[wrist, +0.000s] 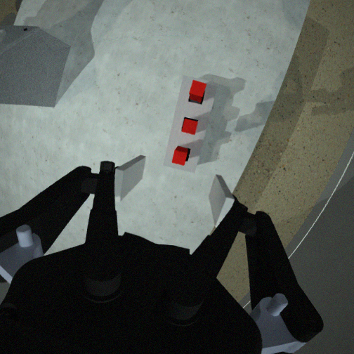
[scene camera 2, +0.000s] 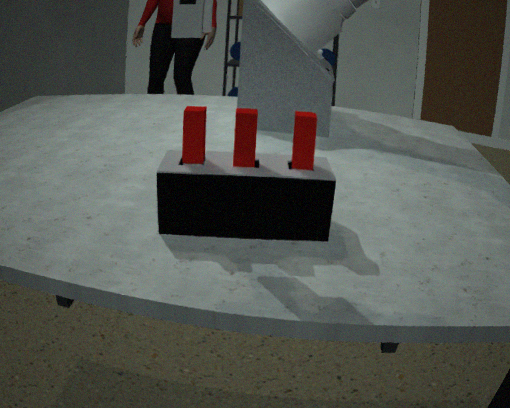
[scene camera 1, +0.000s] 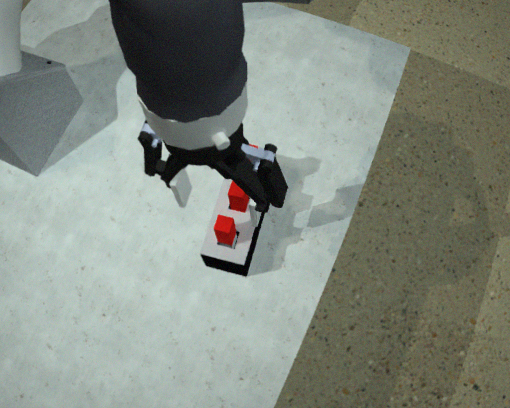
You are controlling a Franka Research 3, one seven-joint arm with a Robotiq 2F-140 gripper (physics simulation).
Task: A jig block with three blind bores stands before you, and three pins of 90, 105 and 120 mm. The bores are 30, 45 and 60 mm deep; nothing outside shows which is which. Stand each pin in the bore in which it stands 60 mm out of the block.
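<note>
The jig block [scene camera 1: 225, 264] [scene camera 2: 245, 207] [wrist: 176, 134] has black sides and a pale top. Three red pins stand upright in its bores: the left pin in scene camera 2 [scene camera 2: 194, 135] [scene camera 1: 225, 230] [wrist: 180, 155], the middle pin [scene camera 2: 245, 137] [scene camera 1: 239, 196] [wrist: 189, 125] and the right pin [scene camera 2: 304, 141] [wrist: 198, 91] [scene camera 1: 253, 146]. In scene camera 2 they stick out by about the same height. Dark gaps show beside them. The bore depths and the pins' lower parts are hidden. My gripper [scene camera 1: 219, 212] [wrist: 177, 176] is open and empty, raised above the block; it does not show in scene camera 2.
The block stands on a pale table [scene camera 1: 125, 300] [scene camera 2: 100, 215] [wrist: 135, 100]. The grey arm pedestal [scene camera 1: 37, 115] [scene camera 2: 285, 90] [wrist: 32, 70] stands behind it in scene camera 2. The table's edge lies to the right in scene camera 1. A person [scene camera 2: 175, 50] stands beyond the table.
</note>
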